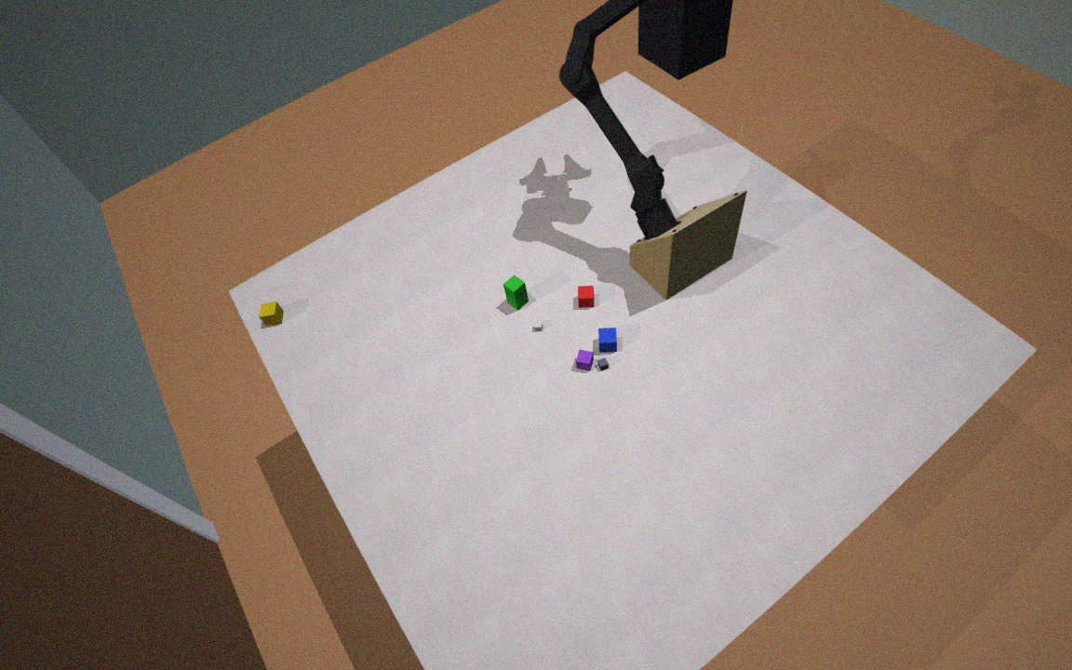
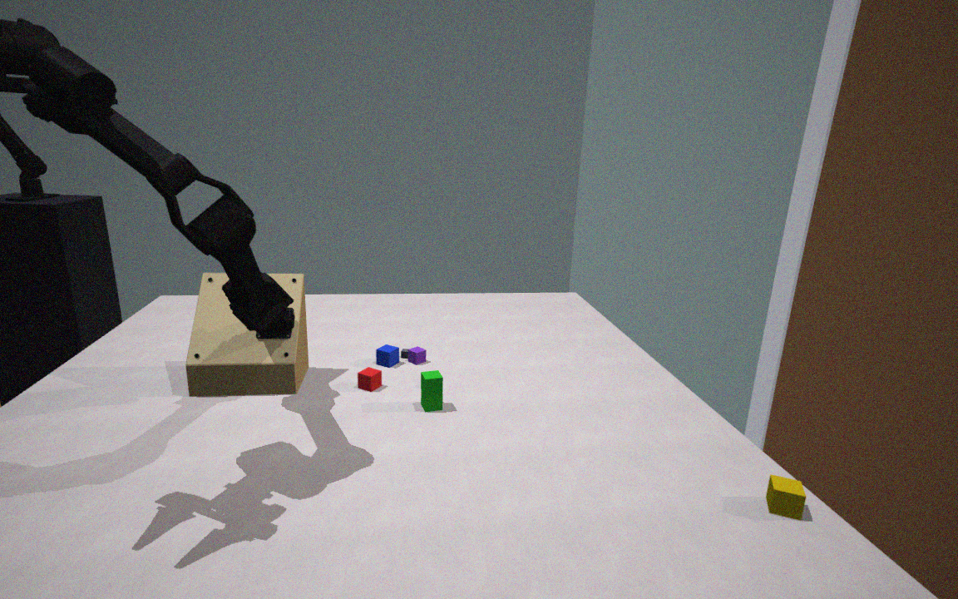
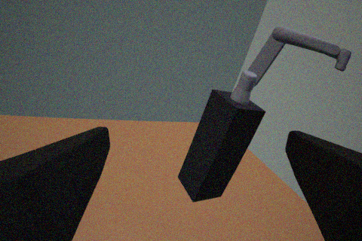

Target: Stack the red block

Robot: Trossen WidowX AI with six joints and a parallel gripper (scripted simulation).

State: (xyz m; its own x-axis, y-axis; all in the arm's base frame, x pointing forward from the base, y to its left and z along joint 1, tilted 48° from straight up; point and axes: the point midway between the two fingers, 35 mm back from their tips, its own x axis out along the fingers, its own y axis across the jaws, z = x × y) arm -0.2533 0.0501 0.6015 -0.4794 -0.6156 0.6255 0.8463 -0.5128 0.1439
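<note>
My gripper tip is now 550 mm above the red block, 450 mm short of it and 420 mm to the right of it. Round my gripper tip: purple cube 550 mm to the left, 550 mm below, 550 mm ahead; then blue cube 540 mm to the left, 540 mm below, 480 mm ahead; then small grey cube 570 mm to the left, 550 mm below, 520 mm ahead.
</note>
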